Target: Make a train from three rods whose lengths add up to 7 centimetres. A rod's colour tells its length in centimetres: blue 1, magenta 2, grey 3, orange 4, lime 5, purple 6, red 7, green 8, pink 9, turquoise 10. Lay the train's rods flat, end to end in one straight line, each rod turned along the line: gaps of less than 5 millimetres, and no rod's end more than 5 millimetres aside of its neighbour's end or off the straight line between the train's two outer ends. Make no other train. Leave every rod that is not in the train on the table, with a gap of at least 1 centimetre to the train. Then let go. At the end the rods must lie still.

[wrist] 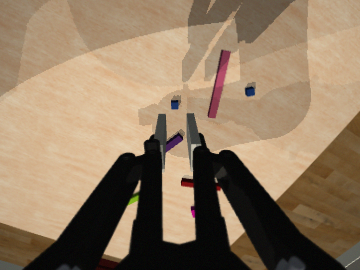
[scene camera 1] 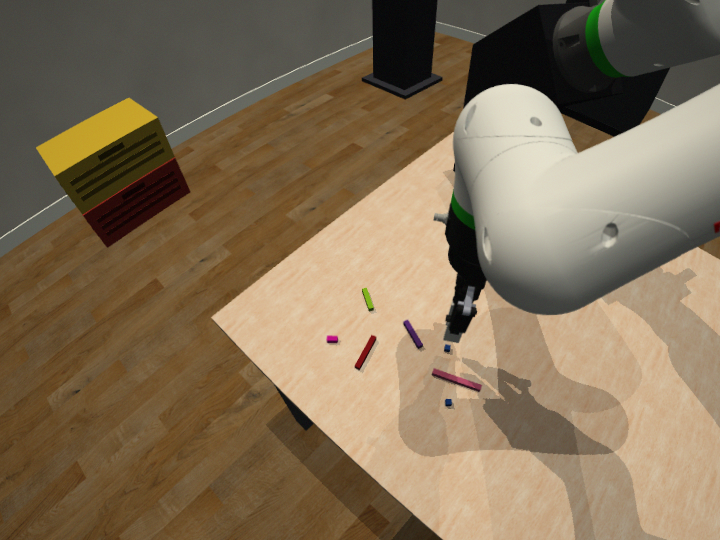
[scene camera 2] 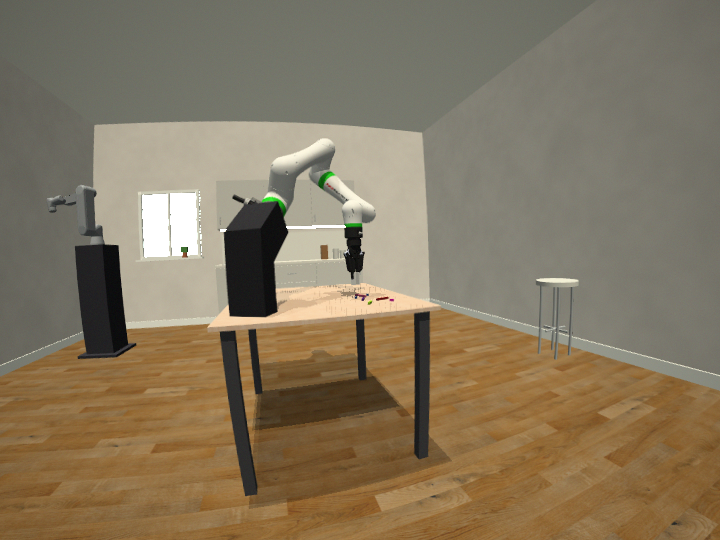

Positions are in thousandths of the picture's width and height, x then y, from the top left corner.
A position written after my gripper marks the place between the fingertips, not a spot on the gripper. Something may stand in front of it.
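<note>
I can see my gripper (scene camera 1: 628, 616), and the wrist view gives me the gripper (wrist: 490, 461) too.
</note>
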